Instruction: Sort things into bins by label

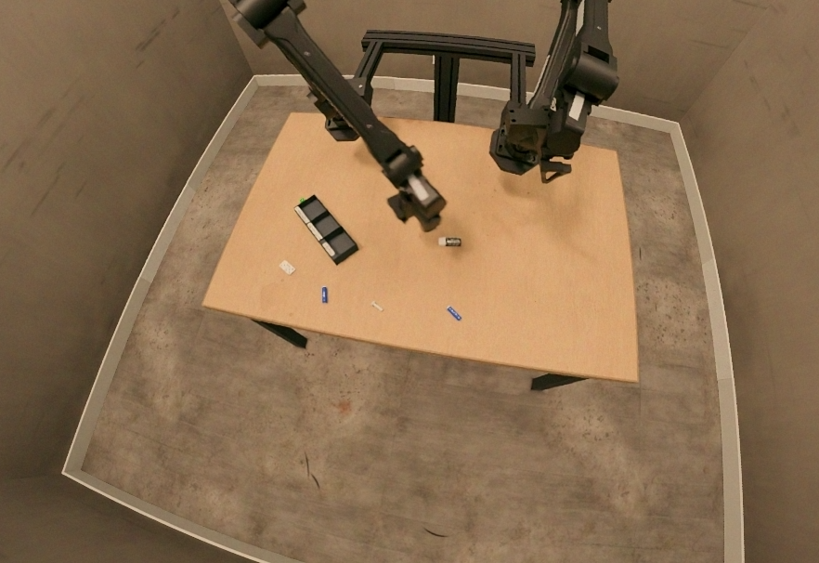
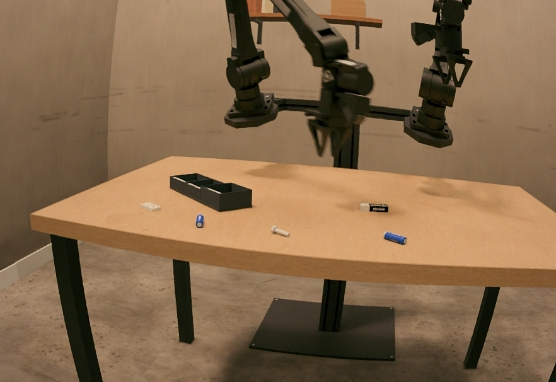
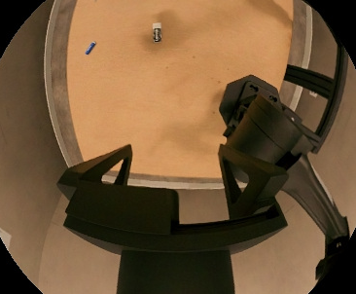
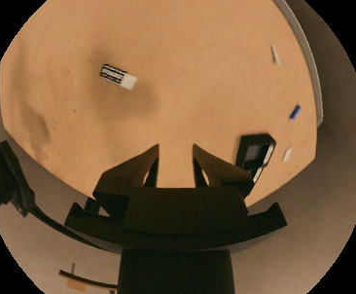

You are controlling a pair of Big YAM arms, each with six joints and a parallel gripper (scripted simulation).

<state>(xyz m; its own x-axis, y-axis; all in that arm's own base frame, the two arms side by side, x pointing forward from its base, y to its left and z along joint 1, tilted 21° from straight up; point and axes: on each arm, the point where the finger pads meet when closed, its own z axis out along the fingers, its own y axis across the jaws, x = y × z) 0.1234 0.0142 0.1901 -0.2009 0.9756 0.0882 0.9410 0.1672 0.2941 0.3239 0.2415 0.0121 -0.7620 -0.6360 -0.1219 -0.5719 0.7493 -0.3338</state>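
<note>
Now: right hand 20 mm past the eraser, 100 mm to the right of it and 110 mm above it. The rest, counted from my right hand: black bin tray (30 mm ahead, 280 mm to the right, 100 mm below); then white bolt (230 mm ahead, 40 mm to the right, 120 mm below); then flat white block (190 mm ahead, 340 mm to the right, 120 mm below).
</note>
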